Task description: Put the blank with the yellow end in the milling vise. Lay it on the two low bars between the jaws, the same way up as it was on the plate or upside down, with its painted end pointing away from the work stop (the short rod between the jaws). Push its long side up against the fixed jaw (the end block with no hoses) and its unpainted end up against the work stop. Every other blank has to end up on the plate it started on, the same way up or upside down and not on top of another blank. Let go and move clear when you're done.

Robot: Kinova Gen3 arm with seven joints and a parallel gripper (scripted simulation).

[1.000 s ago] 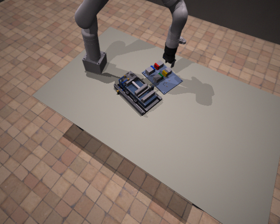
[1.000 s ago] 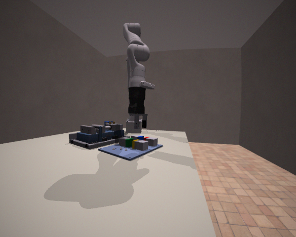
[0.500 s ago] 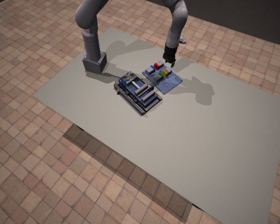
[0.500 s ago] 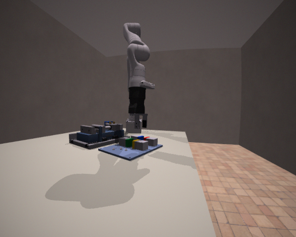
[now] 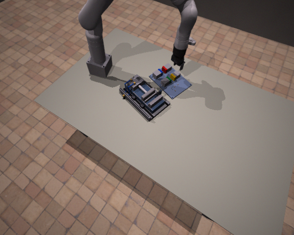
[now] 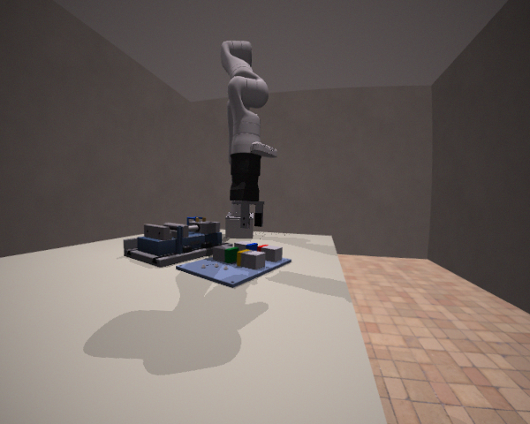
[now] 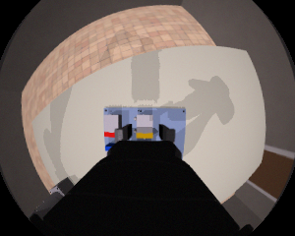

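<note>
Right now the yellow-ended blank is 100 mm below my hand. Also, from my hand: green-ended blank: 20 mm behind, 90 mm to the right, 100 mm below; red-ended blank: 90 mm behind, 10 mm to the left, 100 mm below; blue plate: 10 mm behind, 50 mm to the right, 120 mm below.
</note>
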